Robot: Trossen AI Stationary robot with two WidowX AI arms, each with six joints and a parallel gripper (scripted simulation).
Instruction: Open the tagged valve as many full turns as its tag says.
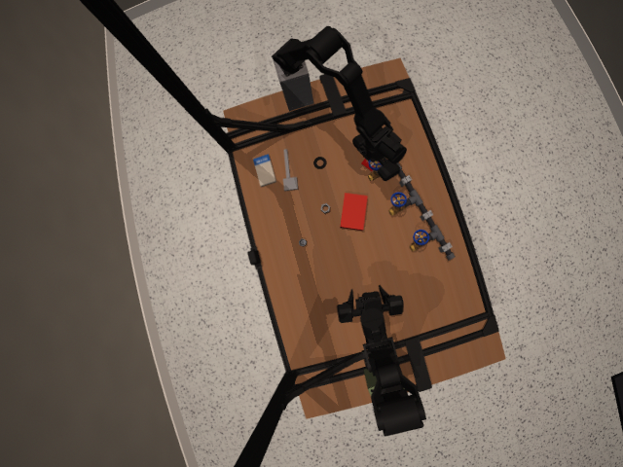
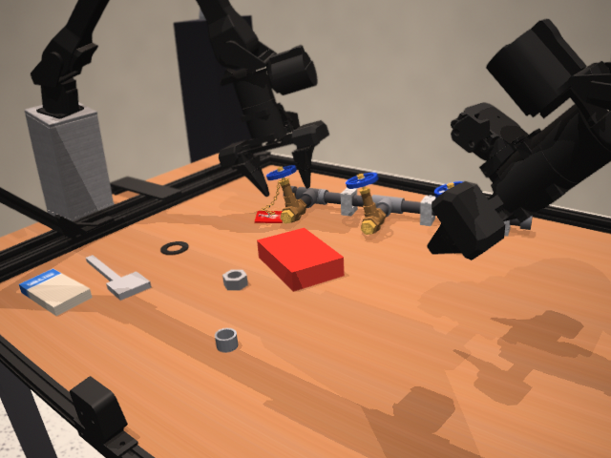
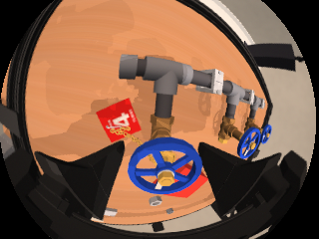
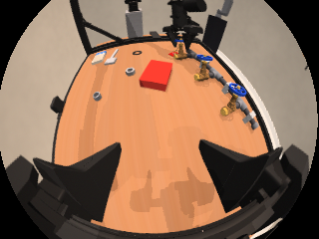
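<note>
Now: the red tag 90 mm below my left hand, 40 mm to the left of it and 10 mm behind it. The rest, counted from my left hand: box (380 mm behind, 120 mm to the left, 80 mm below); red block (120 mm to the right, 110 mm behind, 80 mm below); grey t-shaped piece (300 mm behind, 90 mm below, 80 mm to the left).
</note>
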